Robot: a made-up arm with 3 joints. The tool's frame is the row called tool.
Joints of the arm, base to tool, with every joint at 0 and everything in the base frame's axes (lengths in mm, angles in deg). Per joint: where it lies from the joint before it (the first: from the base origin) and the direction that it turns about. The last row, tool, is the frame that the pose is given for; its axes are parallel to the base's.
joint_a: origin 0 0 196 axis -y
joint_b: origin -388 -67 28 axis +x
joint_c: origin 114 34 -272 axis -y
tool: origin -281 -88 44
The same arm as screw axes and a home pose.
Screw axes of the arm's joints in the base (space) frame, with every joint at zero. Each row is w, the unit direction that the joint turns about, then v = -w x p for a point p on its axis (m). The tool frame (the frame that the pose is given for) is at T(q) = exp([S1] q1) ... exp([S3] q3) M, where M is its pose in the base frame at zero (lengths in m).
S1: w 0 -1 0 v 0.1960 0.0000 0.0000
S2: w 1 0 0 v 0.0000 0.2240 0.0670
S3: w 0 -1 0 v -0.0480 0.0000 0.2740
M =
1 0 0 -0.5550
0 1 0 -0.1210
0 0 1 -0.0040
0 0 0 1

